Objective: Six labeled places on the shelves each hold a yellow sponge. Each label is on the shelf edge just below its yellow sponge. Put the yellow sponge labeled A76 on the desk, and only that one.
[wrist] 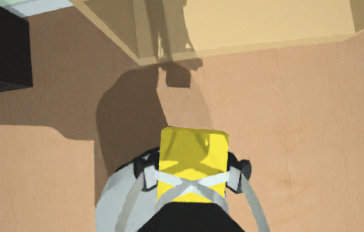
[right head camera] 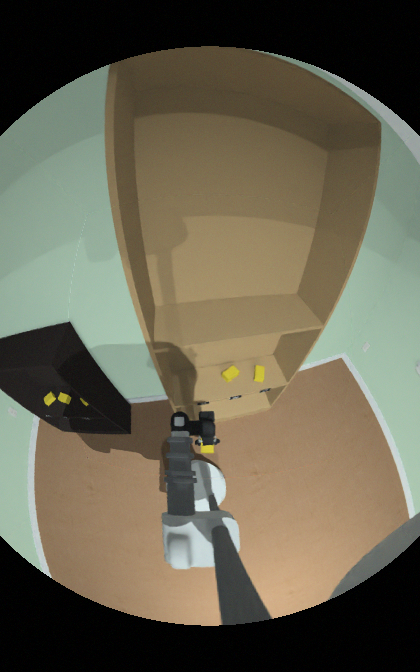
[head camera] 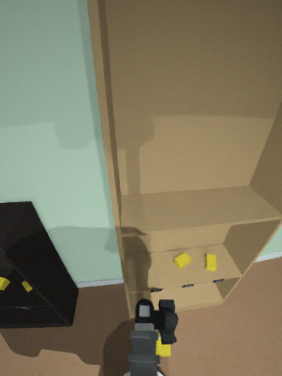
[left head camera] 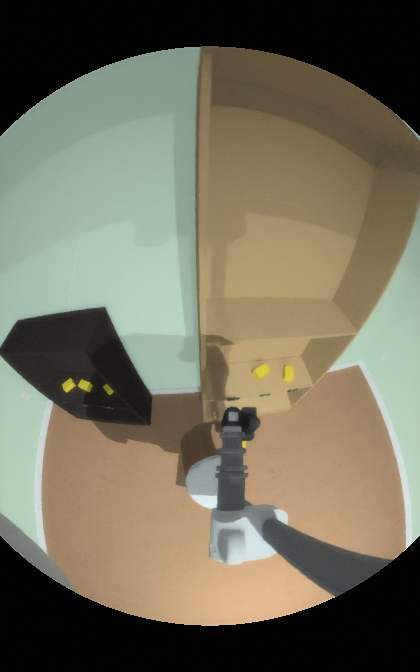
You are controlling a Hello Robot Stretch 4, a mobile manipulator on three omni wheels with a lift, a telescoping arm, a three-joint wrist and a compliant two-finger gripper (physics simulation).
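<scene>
My gripper (wrist: 191,164) (right head camera: 207,442) is shut on a yellow sponge (wrist: 194,150) (right head camera: 207,449) (head camera: 163,349) and holds it above the floor in front of the wooden shelf unit. Two yellow sponges (head camera: 182,260) (head camera: 211,262) lie on the wooden unit's lower shelf; they also show in the right head view. Three small dark labels (head camera: 156,290) (head camera: 188,286) (head camera: 218,281) are on that shelf's edge, too small to read. Three more yellow sponges (left head camera: 68,385) (left head camera: 85,385) (left head camera: 108,389) lie in the black shelf unit. The desk cannot be made out in these views.
The tall wooden shelf unit (head camera: 111,165) (right head camera: 116,150) stands against the green wall, right behind the gripper. The low black shelf unit (head camera: 55,260) (left head camera: 125,370) stands to its left. Part of a grey surface (right head camera: 385,565) shows at the lower right of the right head view.
</scene>
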